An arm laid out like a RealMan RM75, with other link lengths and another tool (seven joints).
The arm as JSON. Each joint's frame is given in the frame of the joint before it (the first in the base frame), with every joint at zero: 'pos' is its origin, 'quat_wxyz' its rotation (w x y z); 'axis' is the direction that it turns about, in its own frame. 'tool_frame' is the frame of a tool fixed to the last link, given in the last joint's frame.
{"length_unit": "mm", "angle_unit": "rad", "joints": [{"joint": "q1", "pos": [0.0, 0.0, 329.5], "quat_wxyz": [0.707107, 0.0, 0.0, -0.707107], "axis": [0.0, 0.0, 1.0]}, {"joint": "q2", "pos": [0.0, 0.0, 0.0], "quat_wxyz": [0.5, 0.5, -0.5, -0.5], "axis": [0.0, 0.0, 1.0]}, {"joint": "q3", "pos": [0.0, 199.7, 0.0], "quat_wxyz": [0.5, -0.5, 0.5, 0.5], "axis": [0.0, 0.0, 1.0]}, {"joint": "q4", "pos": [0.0, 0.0, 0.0], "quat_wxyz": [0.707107, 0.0, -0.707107, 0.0], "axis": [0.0, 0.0, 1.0]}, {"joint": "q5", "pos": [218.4, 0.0, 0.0], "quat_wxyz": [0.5, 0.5, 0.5, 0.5], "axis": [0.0, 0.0, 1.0]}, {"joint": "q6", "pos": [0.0, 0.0, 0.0], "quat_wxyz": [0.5, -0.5, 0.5, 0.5], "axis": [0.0, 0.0, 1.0]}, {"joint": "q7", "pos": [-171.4, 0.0, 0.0], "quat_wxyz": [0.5, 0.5, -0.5, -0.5], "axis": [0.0, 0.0, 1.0]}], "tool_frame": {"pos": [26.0, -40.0, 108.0], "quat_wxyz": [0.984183, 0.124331, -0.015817, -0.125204]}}
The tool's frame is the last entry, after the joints.
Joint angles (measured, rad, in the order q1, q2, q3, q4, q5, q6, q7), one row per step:
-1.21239 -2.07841 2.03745 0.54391 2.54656 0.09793 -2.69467
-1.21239 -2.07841 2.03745 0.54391 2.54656 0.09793 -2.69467
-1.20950 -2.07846 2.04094 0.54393 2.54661 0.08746 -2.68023
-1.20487 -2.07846 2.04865 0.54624 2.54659 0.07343 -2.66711
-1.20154 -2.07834 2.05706 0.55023 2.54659 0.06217 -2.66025
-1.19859 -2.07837 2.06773 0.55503 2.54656 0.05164 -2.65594
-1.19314 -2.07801 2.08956 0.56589 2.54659 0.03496 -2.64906
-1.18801 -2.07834 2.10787 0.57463 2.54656 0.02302 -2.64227
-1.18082 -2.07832 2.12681 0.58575 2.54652 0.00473 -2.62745
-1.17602 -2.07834 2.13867 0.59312 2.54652 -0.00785 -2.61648
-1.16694 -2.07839 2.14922 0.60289 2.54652 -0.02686 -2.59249
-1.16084 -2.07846 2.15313 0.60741 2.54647 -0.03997 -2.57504
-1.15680 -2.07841 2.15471 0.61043 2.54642 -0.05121 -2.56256
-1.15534 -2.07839 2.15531 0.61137 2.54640 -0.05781 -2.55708
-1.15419 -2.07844 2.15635 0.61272 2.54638 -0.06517 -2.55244
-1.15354 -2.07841 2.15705 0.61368 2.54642 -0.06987 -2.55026
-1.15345 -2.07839 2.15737 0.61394 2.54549 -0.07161 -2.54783
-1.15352 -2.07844 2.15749 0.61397 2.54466 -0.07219 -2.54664
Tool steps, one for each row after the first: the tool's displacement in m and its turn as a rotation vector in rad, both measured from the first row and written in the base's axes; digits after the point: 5 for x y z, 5 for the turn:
0.00000 0.00000 0.00000 0.00000 0.00000 0.00000
0.00148 -0.00071 0.00011 0.00382 0.00684 -0.01552
0.00373 -0.00232 -0.00033 0.00675 0.01245 -0.03468
0.00650 -0.00424 -0.00113 0.00747 0.01477 -0.05079
0.00948 -0.00672 -0.00260 0.00646 0.01684 -0.06680
0.01491 -0.01199 -0.00603 0.00240 0.02222 -0.09631
0.01847 -0.01675 -0.00955 -0.00228 0.02851 -0.11936
0.02371 -0.02239 -0.01266 -0.00462 0.03541 -0.15193
0.02730 -0.02622 -0.01458 -0.00568 0.03977 -0.17415
0.03175 -0.03073 -0.01582 -0.00269 0.04662 -0.20602
0.03413 -0.03291 -0.01578 0.00167 0.05063 -0.22532
0.03642 -0.03428 -0.01513 0.00620 0.05146 -0.23986
0.03784 -0.03488 -0.01459 0.00893 0.05086 -0.24731
0.03974 -0.03572 -0.01409 0.01144 0.04917 -0.25552
0.04101 -0.03625 -0.01373 0.01293 0.04754 -0.26046
0.04152 -0.03645 -0.01361 0.01369 0.04755 -0.26281
0.04172 -0.03653 -0.01358 0.01391 0.04747 -0.26356

